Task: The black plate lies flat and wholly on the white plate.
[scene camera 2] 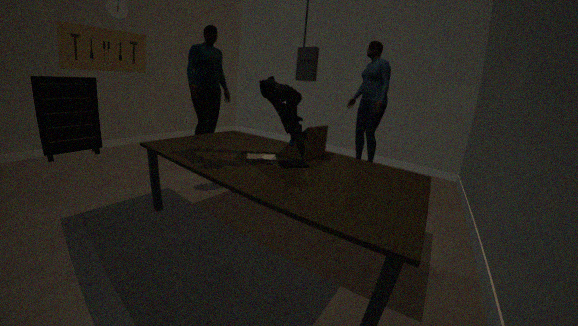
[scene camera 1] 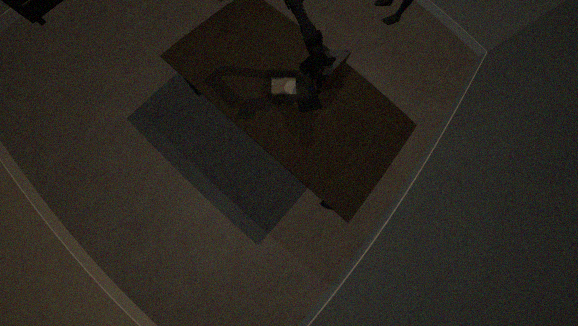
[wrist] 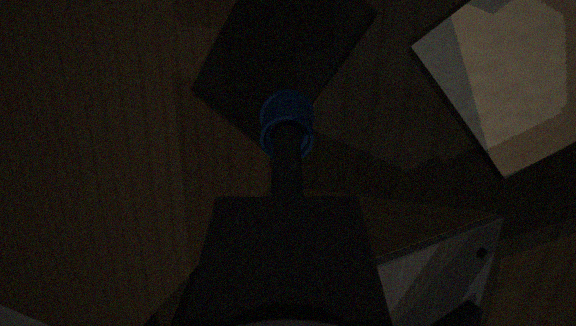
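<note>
The black plate is a dark rectangle lying flat on the brown table. The white plate is a pale rectangle lying flat on the table just beside it; the two are apart. My blue suction cup hangs a short way above the near corner of the black plate and holds nothing. The dark arm hides part of the black plate in the overhead view.
A brown upright panel stands on the table right behind the arm. A lamp hangs above. Two human figures stand behind the table, one on the left and one on the right. The room is very dim.
</note>
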